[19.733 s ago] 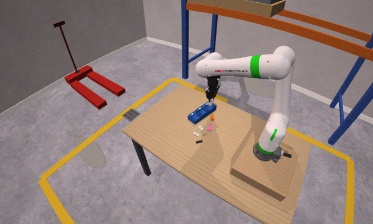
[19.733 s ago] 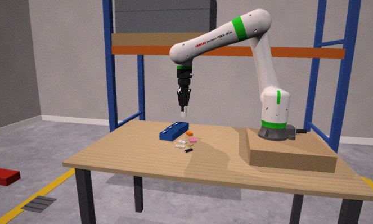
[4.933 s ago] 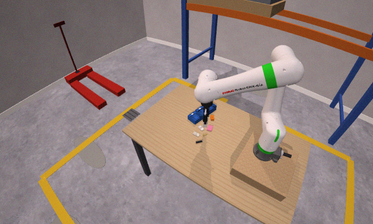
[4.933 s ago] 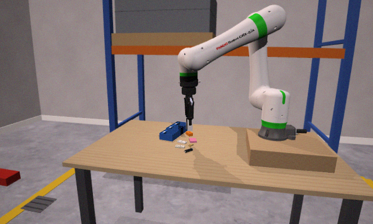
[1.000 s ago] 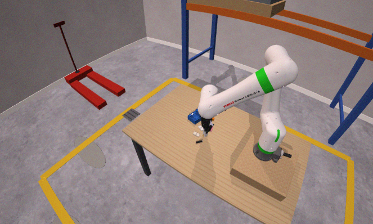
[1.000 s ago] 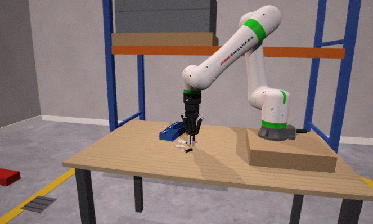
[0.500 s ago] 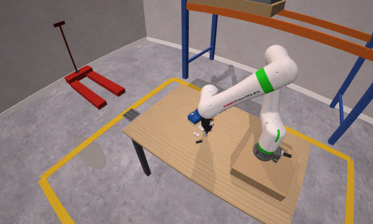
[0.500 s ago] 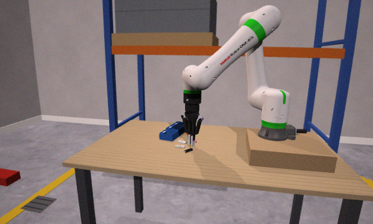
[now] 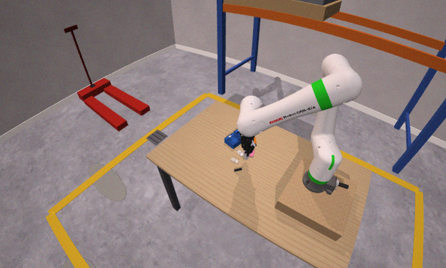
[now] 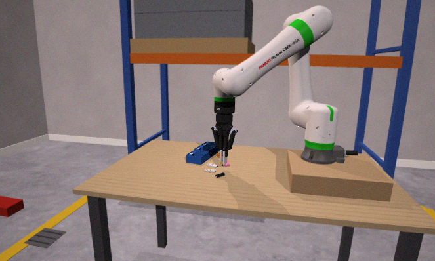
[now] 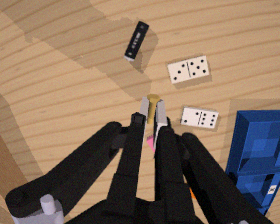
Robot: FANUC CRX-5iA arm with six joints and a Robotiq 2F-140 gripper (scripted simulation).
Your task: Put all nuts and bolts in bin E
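The blue bin row lies 200 mm to the right of my hand, 100 mm ahead of it and 40 mm below it. From my hand the other things lie so: pink block 80 mm to the right, 60 mm below, 10 mm behind; brass piece 30 mm below, 10 mm to the left; black piece 80 mm to the left, 60 mm below, 10 mm ahead.
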